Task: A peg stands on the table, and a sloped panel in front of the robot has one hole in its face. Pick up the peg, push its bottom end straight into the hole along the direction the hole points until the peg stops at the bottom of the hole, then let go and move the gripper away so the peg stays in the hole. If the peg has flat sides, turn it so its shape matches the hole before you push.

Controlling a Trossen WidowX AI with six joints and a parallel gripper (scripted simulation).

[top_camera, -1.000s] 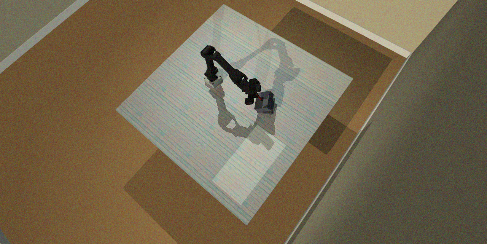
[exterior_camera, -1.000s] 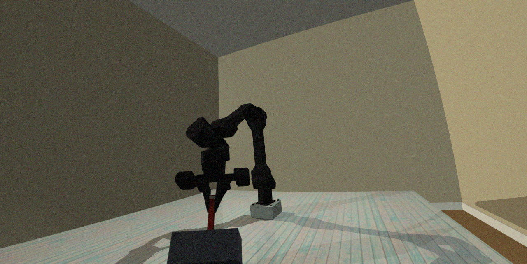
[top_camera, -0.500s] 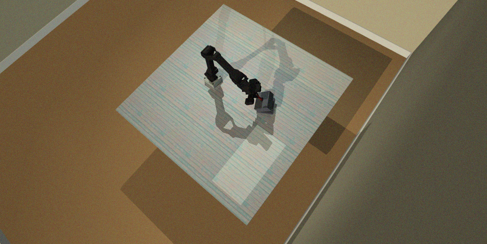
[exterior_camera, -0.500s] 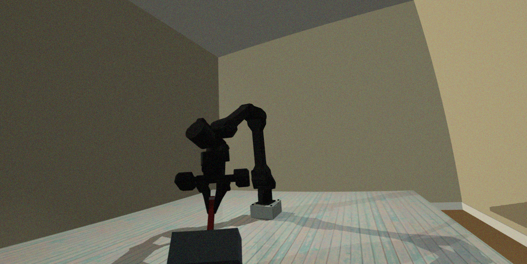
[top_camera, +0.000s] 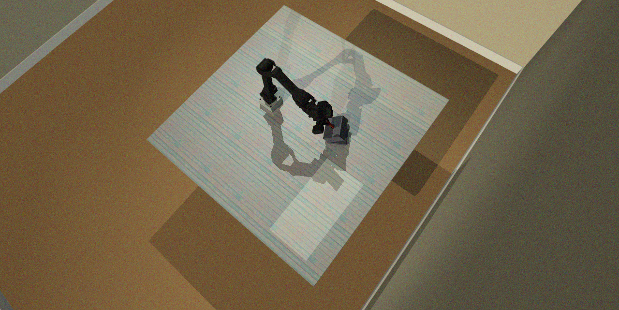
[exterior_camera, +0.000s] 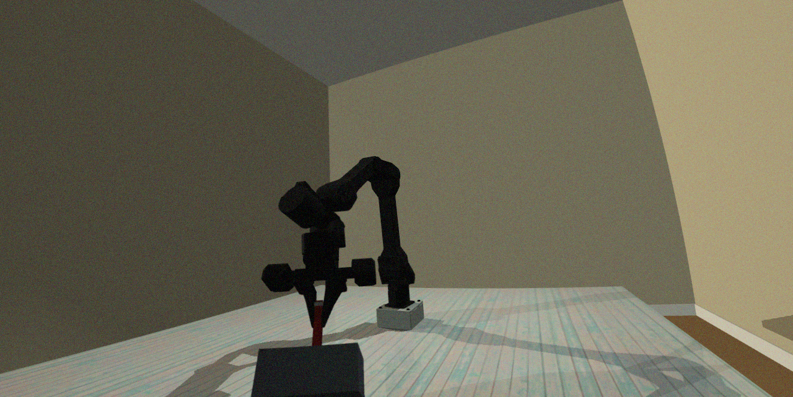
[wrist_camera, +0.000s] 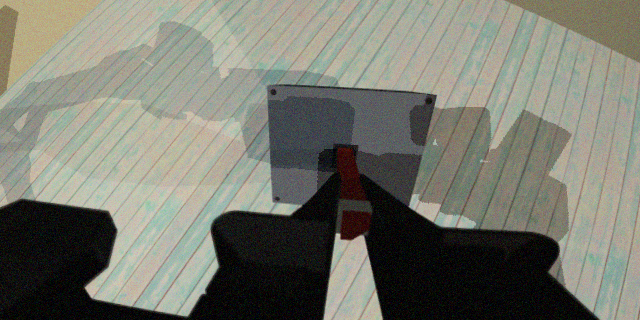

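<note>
Right now the sloped panel is 3 cm ahead of my gripper tip, 2 cm to the left of it and 6 cm below it. Also, from my gripper tip: red square peg 1 cm behind, 1 cm above.
</note>
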